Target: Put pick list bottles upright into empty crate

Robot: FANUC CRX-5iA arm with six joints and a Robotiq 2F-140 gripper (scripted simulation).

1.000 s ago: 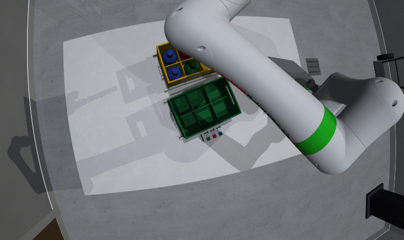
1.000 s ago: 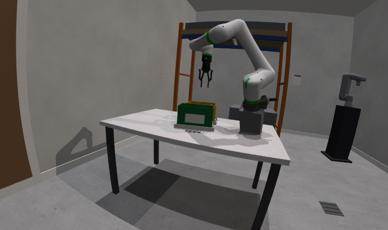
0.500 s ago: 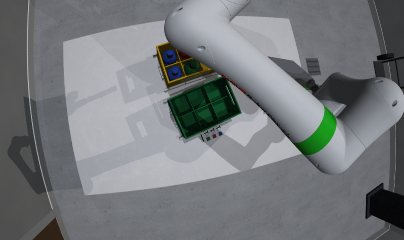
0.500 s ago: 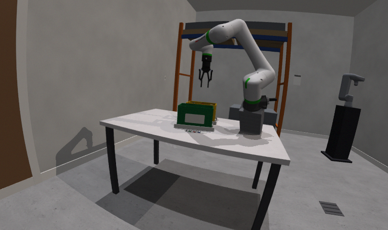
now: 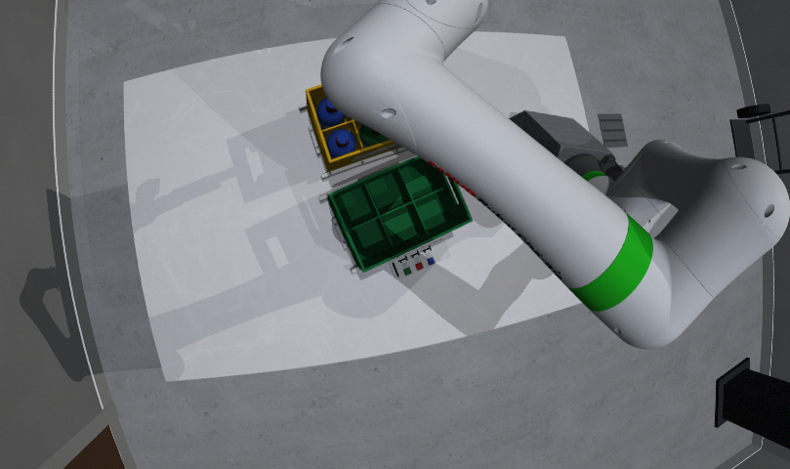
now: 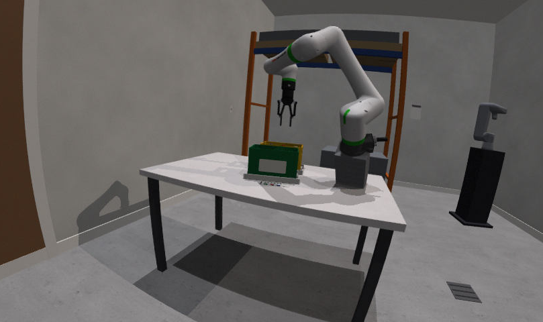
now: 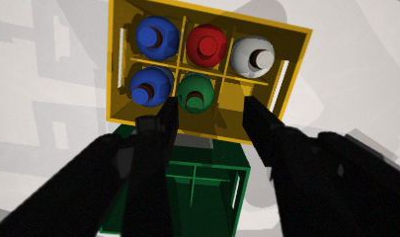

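My hand is 24 cm above the green-label bottle, 4 cm to the right of it and 1 cm short of it. From my hand the other things lie so: yellow crate 25 cm below, 1 cm to the right, 1 cm ahead; red bottle 24 cm below, 5 cm to the right, 1 cm ahead; white bottle 24 cm below, 7 cm behind, 6 cm to the right.
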